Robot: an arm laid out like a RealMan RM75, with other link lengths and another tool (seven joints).
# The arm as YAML. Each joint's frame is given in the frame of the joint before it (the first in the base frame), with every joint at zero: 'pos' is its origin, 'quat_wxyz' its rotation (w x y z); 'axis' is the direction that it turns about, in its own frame. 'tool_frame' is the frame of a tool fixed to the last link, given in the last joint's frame.
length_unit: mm
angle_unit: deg
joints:
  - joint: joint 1
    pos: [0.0, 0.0, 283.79]
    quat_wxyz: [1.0, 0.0, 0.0, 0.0]
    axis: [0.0, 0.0, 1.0]
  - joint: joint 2
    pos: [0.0, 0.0, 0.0]
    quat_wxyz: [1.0, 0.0, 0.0, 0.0]
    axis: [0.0, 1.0, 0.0]
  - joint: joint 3
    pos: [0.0, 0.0, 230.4]
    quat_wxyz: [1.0, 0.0, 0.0, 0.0]
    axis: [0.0, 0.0, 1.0]
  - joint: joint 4
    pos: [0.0, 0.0, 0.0]
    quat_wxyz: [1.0, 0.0, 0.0, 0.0]
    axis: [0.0, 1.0, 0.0]
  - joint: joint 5
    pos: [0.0, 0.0, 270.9]
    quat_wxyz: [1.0, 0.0, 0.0, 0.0]
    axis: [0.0, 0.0, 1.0]
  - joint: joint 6
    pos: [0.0, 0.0, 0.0]
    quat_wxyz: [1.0, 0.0, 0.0, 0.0]
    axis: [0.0, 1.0, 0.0]
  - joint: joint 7
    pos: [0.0, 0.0, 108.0]
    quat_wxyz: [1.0, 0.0, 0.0, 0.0]
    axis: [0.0, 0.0, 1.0]
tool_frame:
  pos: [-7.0, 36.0, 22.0]
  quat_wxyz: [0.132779, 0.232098, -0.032, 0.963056]
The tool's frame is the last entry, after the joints.
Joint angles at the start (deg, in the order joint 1, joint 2, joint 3, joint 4, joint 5, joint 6, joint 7):
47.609 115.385 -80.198 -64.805 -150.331 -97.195 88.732
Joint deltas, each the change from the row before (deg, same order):
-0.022 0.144 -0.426 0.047 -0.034 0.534 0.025
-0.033 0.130 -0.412 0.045 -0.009 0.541 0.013
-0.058 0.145 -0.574 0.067 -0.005 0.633 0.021
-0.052 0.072 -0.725 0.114 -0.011 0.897 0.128
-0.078 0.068 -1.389 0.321 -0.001 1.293 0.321
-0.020 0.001 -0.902 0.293 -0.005 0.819 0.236
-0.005 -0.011 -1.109 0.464 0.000 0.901 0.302
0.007 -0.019 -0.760 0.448 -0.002 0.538 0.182
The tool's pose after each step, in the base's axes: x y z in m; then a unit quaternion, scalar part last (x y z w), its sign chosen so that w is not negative. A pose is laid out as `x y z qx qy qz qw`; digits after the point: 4 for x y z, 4 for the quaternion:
0.1232 0.3763 0.0658 -0.3087 0.8127 0.0025 0.4942
0.1230 0.3764 0.0634 -0.3112 0.8115 0.0045 0.4945
0.1229 0.3764 0.0603 -0.3145 0.8099 0.0064 0.4952
0.1229 0.3769 0.0570 -0.3174 0.8076 0.0099 0.4968
0.1236 0.3770 0.0513 -0.3218 0.8036 0.0126 0.5005
0.1243 0.3771 0.0477 -0.3241 0.8009 0.0139 0.5032
0.1257 0.3770 0.0434 -0.3265 0.7977 0.0140 0.5067
0.1272 0.3767 0.0404 -0.3277 0.7956 0.0125 0.5094

